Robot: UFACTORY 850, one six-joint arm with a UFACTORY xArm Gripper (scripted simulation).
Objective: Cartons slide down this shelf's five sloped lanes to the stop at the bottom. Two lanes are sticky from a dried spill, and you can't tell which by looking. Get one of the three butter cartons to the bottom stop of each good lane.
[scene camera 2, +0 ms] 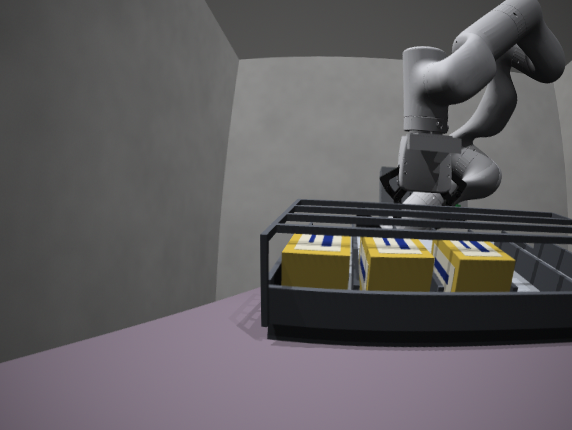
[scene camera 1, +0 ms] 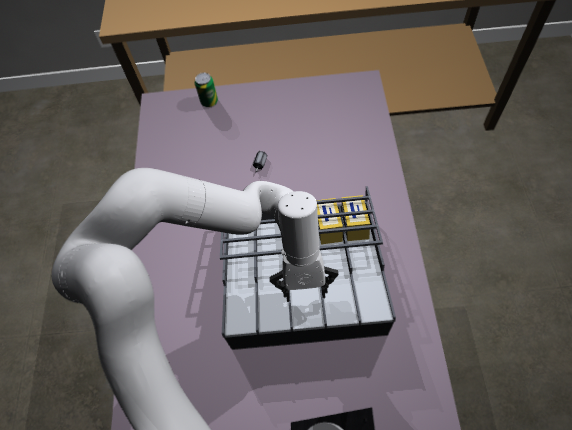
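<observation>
My gripper (scene camera 1: 332,273), same spot as (scene camera 2: 387,172).
</observation>
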